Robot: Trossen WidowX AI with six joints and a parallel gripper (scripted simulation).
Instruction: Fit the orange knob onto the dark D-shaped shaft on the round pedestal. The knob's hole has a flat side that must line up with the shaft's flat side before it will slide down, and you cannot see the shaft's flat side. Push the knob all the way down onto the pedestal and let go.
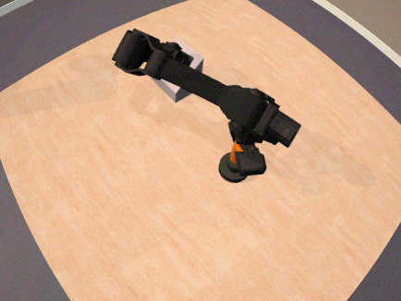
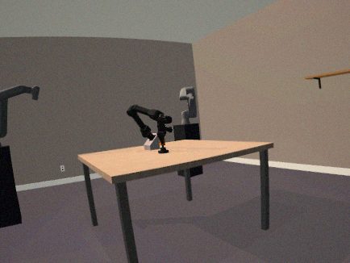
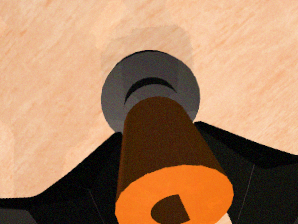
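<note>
Now: gripper tip 4 cm above the round pedestal. From my gripper tip the other things lie so: orange knob (2 cm above).
</note>
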